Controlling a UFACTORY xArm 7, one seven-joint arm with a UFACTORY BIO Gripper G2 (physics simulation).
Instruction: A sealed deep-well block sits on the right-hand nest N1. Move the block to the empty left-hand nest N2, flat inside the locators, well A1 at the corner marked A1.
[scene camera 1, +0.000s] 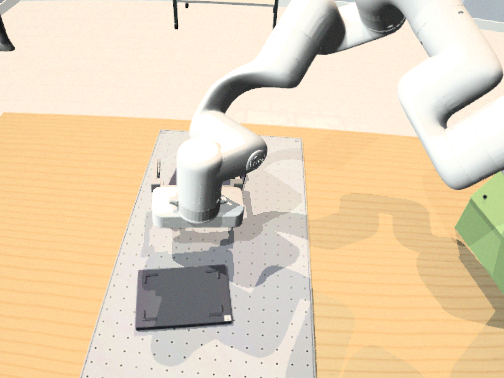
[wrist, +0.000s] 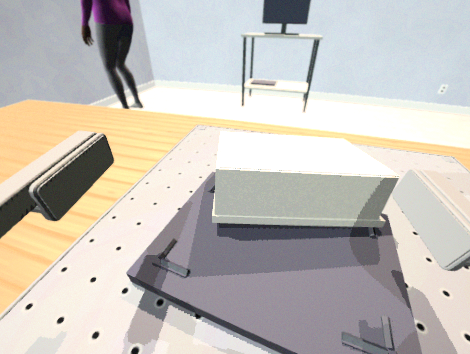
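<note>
Wrist view: a white sealed deep-well block (wrist: 271, 179) and a grey perforated plate (wrist: 87, 295). Scene camera 1: the grey perforated plate (scene camera 1: 266, 258) is visible here too.
</note>
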